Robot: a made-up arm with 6 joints.
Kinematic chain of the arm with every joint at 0, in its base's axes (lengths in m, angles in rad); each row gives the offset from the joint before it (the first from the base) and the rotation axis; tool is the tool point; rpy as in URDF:
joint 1: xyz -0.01 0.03 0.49 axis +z
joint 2: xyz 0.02 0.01 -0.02 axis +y
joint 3: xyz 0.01 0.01 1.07 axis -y
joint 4: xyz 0 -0.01 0.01 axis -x
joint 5: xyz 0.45 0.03 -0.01 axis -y
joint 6: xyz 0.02 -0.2 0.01 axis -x
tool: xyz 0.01 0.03 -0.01 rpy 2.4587 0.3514 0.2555
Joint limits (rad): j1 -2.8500..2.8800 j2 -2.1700..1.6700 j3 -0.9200..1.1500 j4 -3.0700..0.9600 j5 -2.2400..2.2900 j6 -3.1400..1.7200
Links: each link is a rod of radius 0.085 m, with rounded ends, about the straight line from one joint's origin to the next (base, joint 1, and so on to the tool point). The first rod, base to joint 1, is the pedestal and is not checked.
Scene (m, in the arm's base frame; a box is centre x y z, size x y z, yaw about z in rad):
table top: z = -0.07
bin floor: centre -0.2 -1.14 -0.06 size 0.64 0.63 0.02 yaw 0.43
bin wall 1: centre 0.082 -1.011 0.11 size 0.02 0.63 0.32 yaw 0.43
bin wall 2: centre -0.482 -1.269 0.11 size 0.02 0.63 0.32 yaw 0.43
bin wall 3: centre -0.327 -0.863 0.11 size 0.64 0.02 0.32 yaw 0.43
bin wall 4: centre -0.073 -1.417 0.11 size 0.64 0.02 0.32 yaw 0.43
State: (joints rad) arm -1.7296 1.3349 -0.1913 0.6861 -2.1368 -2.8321
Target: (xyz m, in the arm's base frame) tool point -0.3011 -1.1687 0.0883
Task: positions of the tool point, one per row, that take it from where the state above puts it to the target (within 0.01 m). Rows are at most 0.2 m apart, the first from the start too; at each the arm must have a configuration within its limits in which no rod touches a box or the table.
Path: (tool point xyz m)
1: -0.3011 -1.1687 0.0883

